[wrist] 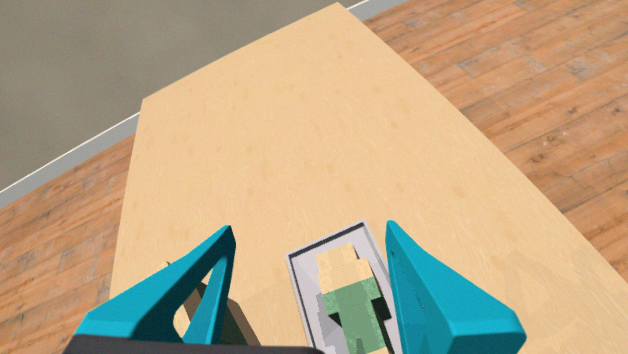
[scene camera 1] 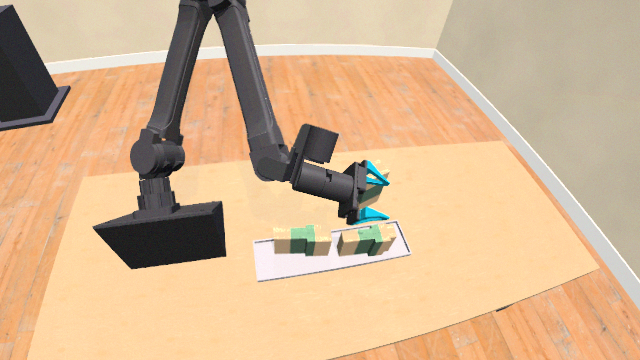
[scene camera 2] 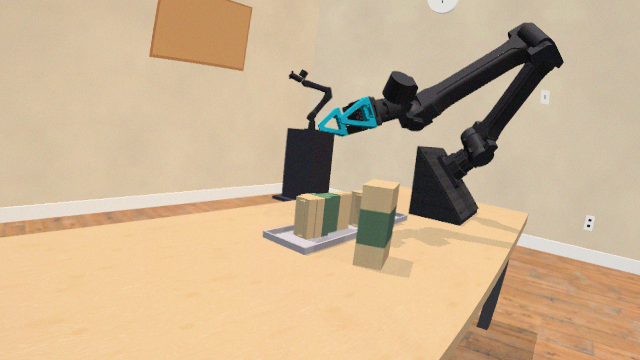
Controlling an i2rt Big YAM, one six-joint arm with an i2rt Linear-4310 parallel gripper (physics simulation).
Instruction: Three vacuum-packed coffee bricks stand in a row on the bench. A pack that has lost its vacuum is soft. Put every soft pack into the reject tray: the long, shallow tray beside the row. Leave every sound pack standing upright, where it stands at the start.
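Places are measured from the arm's base along level axes (x ahead, y left, z up), in centimetres.
Where they show: gripper, fingertip midpoint: (wrist: 308, 232) (scene camera 1: 388, 201) (scene camera 2: 329, 124); arm's base at its link origin: (scene camera 1: 158, 213) (scene camera 2: 448, 171).
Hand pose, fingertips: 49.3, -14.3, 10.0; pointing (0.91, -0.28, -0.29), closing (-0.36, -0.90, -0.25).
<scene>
Each offset is from my fingertips to the top centre of the thing, as dx, dy, dz.
One coffee pack {+6.1, +16.4, -9.1} (scene camera 1: 372, 195) (scene camera 2: 376, 227) (wrist: 240, 320), tan with a green band, stands upright on the bench beside the tray. It is partly hidden by the gripper in scene camera 1 and by a finger in the wrist view. Two bulged, stepped-looking packs lie in the shallow reject tray {-8.0, +2.5, -21.8} (scene camera 1: 272, 272) (scene camera 2: 306, 249) (wrist: 306, 285), end to end along it: one pack {-0.2, +0.9, -14.7} (scene camera 1: 367, 241) (scene camera 2: 330, 215) (wrist: 352, 300) at the end away from the robot base, the other pack {-16.4, +5.0, -14.7} (scene camera 1: 300, 241) (scene camera 2: 356, 207) nearer the base. My gripper (scene camera 1: 388, 201) (scene camera 2: 332, 131) (wrist: 308, 232) is open and empty, high above the packs.
The robot's dark base (scene camera 1: 172, 237) (scene camera 2: 437, 190) stands on the bench at the base-side end of the tray. A dark pedestal (scene camera 1: 22, 70) (scene camera 2: 307, 162) stands on the floor away from the bench, with a second small arm on it in scene camera 2.
</scene>
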